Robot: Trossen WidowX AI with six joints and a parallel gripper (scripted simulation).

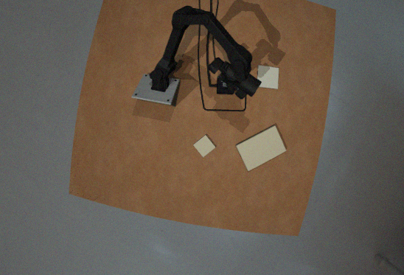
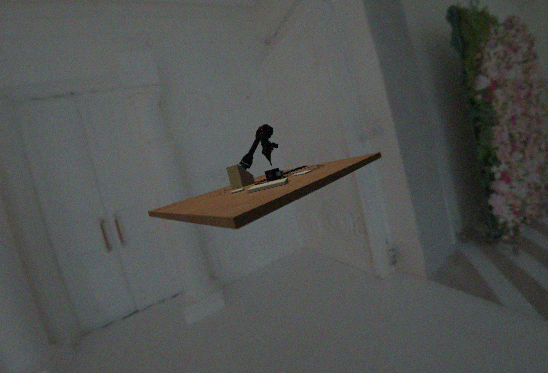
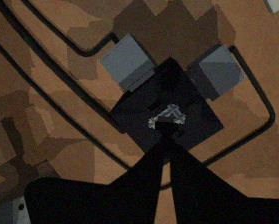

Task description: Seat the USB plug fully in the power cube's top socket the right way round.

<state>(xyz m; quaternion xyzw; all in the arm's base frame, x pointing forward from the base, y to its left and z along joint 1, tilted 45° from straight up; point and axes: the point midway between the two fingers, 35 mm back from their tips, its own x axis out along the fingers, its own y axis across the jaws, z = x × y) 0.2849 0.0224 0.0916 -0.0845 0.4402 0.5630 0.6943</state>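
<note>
Right now the silver-rimmed USB socket is 10 mm to the right of my gripper tip and 70 mm below it. Also, from my gripper tip: cream slab (240 mm ahead, 260 mm to the right, 130 mm below); then cream square (30 mm behind, 300 mm to the right, 130 mm below).
</note>
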